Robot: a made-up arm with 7 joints.
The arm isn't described. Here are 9 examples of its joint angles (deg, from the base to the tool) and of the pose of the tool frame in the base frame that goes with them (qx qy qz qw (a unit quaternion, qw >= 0); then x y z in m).
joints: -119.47 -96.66 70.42 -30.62 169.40 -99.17 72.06
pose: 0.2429 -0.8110 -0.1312 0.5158 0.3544 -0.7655 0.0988
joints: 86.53 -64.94 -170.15 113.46 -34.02 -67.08 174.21
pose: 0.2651 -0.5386 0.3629 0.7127 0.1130 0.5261 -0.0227
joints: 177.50 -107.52 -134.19 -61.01 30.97 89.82 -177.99
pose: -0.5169 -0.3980 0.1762 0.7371 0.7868 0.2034 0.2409
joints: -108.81 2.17 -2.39 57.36 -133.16 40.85 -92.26
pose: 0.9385 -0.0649 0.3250 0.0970 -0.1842 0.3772 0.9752
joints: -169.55 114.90 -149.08 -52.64 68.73 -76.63 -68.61
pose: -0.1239 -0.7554 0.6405 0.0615 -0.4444 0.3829 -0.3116
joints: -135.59 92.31 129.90 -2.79 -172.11 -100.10 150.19
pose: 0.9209 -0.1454 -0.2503 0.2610 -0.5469 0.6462 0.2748
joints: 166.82 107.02 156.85 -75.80 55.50 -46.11 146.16
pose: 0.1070 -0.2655 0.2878 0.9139 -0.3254 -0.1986 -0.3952
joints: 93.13 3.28 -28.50 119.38 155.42 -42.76 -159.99
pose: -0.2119 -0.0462 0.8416 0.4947 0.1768 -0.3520 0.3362
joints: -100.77 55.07 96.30 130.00 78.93 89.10 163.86
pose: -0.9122 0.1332 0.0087 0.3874 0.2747 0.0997 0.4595
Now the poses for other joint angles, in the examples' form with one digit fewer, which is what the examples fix.
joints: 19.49 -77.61 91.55 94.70 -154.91 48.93 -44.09
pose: 0.297 0.791 0.432 0.316 -0.633 -0.315 0.339
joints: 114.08 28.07 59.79 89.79 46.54 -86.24 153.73
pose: -0.765 -0.252 -0.236 0.544 -0.502 -0.326 0.569
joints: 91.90 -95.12 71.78 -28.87 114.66 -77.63 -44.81
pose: 0.592 0.770 -0.206 0.124 0.199 0.853 0.187
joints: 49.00 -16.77 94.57 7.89 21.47 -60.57 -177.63
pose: 0.915 0.056 -0.369 0.154 -0.137 0.197 1.116
